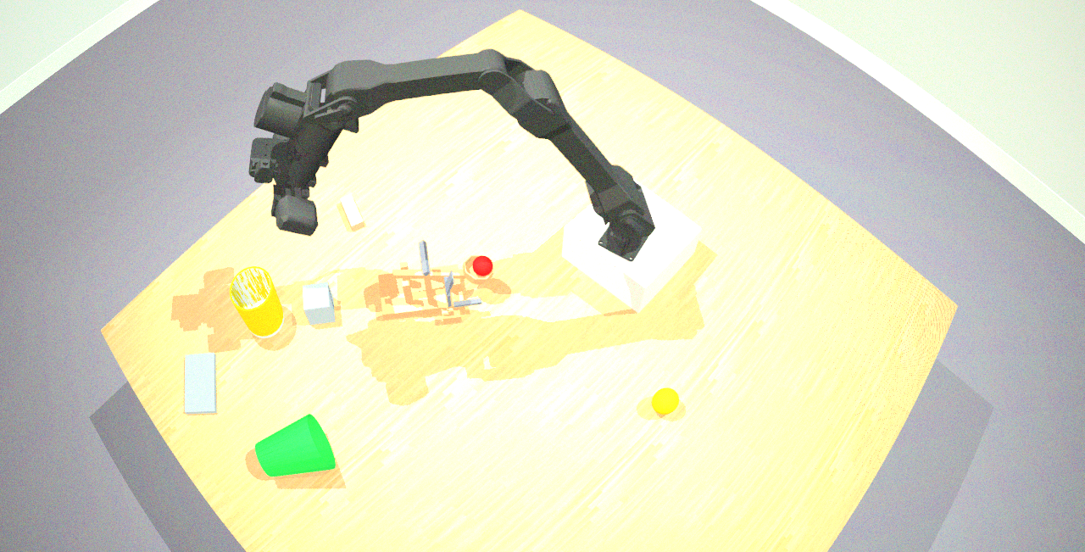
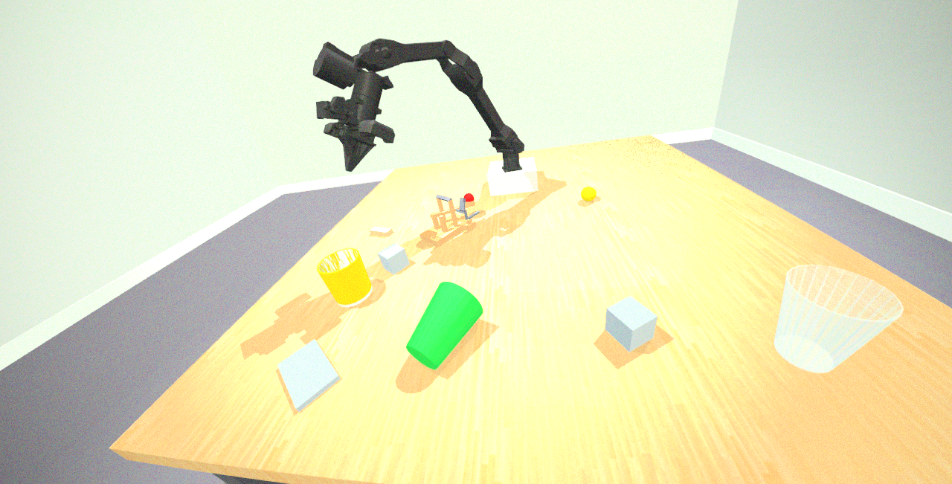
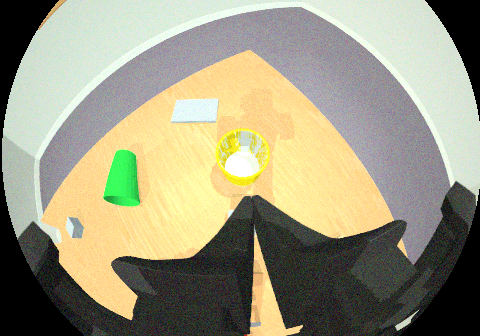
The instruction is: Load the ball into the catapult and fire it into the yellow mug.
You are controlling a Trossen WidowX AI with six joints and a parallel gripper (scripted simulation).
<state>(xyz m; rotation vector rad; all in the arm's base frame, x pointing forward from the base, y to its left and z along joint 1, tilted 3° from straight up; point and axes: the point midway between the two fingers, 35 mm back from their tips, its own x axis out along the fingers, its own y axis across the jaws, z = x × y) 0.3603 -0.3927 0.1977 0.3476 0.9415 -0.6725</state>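
Now: the red ball 23 cm to the left of my gripper tip, 22 cm behind it and 21 cm below it. Round my gripper tip: small tan block: 26 cm below, 21 cm behind, 6 cm to the right; yellow mug: 24 cm below, 7 cm to the right, 7 cm ahead; wooden catapult: 22 cm below, 20 cm to the left, 16 cm behind.
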